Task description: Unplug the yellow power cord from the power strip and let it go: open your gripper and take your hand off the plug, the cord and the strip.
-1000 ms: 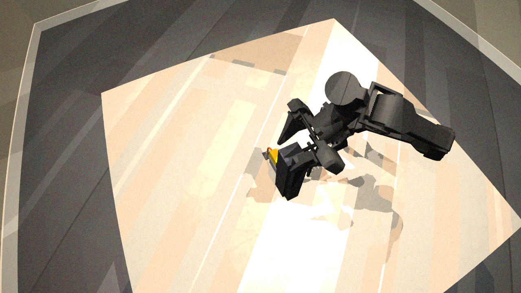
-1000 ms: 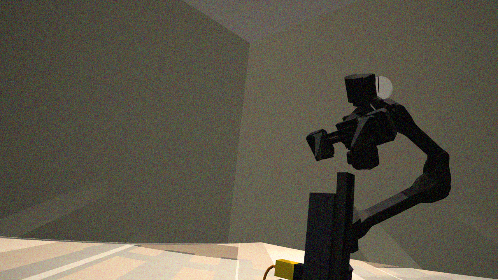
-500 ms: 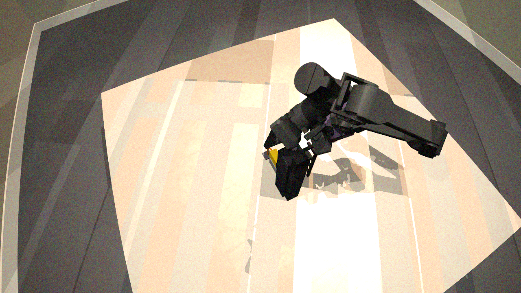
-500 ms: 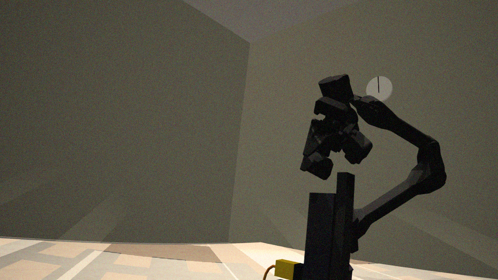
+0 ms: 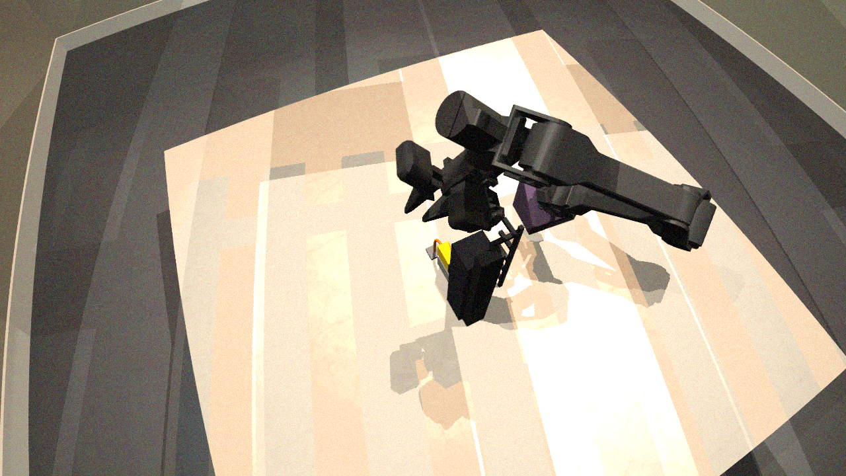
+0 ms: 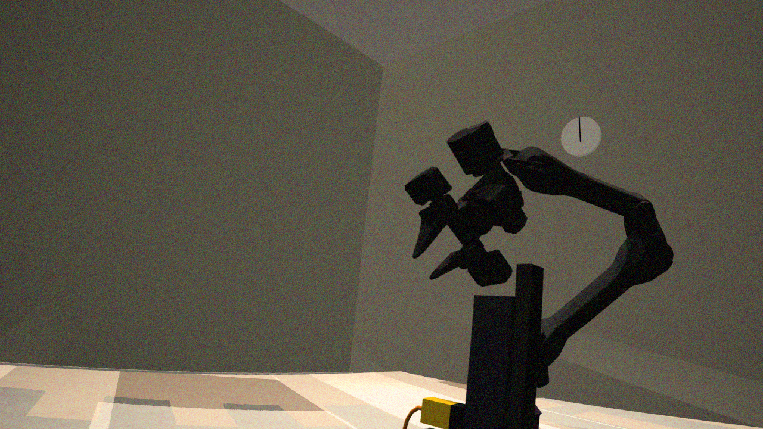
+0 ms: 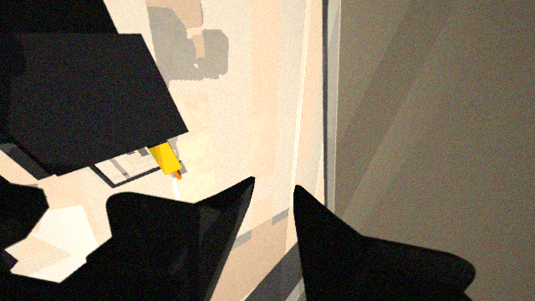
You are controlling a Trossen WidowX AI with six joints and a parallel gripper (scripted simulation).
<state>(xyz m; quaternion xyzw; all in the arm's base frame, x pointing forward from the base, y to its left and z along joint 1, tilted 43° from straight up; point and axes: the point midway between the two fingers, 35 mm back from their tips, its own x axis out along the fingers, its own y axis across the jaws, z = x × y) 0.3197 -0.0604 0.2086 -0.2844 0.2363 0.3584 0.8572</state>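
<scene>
My gripper tip is now 80 mm past the black power strip, 80 mm to the right of it and 150 mm above it.
</scene>
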